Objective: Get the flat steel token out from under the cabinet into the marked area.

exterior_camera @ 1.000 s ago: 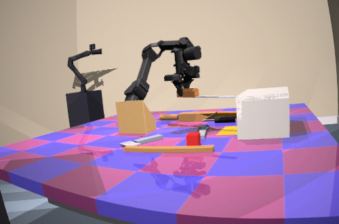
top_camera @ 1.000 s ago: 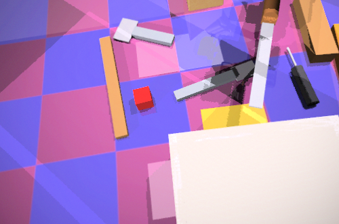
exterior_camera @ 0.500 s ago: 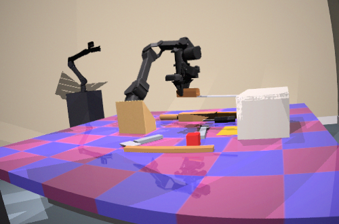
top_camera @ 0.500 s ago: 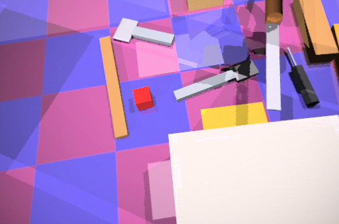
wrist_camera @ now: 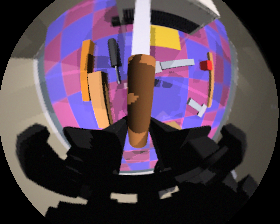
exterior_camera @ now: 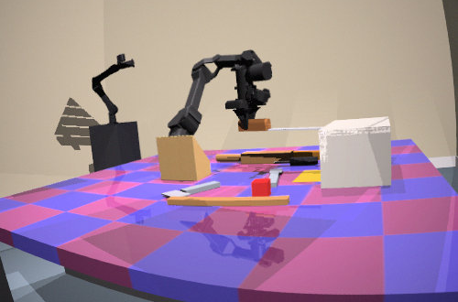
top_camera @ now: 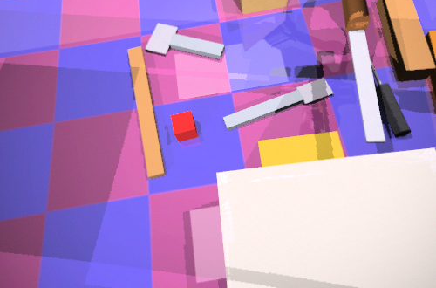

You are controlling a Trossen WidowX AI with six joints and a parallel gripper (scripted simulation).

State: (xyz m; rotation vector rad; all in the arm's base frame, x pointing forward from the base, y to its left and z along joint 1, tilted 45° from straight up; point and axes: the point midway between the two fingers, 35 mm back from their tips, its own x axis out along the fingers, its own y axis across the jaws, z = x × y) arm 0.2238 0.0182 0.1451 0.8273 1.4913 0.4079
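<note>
Now: the black screwdriver 140 mm ahead of my gripper tip, 130 mm below it and 40 mm to the left of it. The rest, counted from my gripper tip: grey t-shaped tool (320 mm to the right, 140 mm below, 100 mm behind); wooden block (140 mm to the left, 120 mm below, 50 mm behind); grey paddle-ended bar (140 mm below, 130 mm to the right, 110 mm ahead).
</note>
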